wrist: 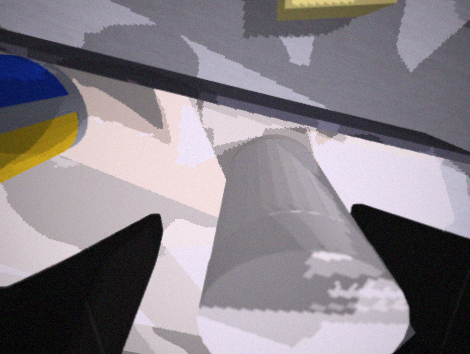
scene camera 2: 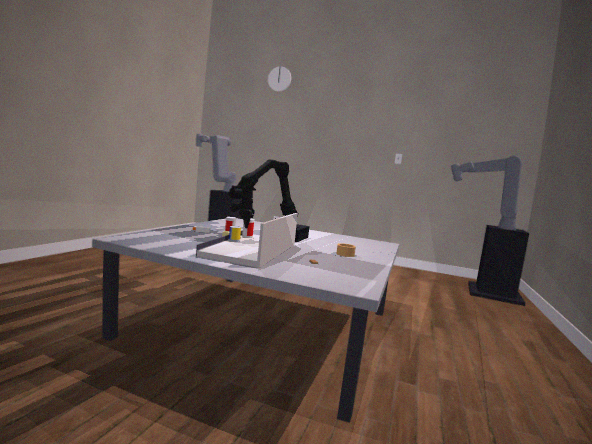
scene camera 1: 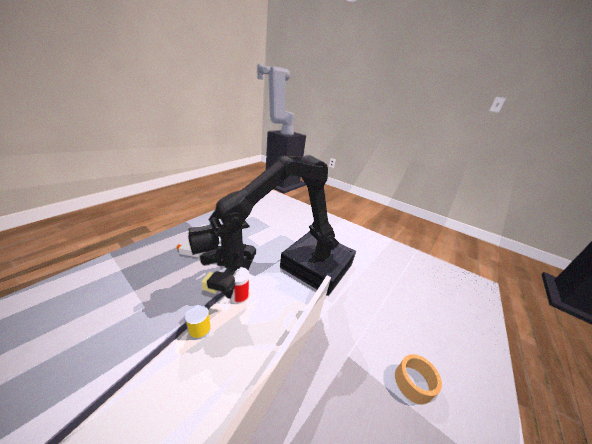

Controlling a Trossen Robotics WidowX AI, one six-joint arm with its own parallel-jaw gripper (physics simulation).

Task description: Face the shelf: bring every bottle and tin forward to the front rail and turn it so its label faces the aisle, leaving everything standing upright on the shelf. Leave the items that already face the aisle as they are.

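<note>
A white bottle with a red label stands upright on the white shelf, a little behind the dark front rail. Its rail side is plain; the red faces away. My gripper is open, pointing down, with a finger on each side of this bottle; the bottle is nearer the right finger in the wrist view. A yellow and blue tin stands upright close to the rail. Another red-labelled white bottle stands beyond the shelf.
The tall back panel runs along the shelf. A yellow block lies outside the rail, near a white piece with an orange tip. An orange ring and a small orange piece lie behind the panel.
</note>
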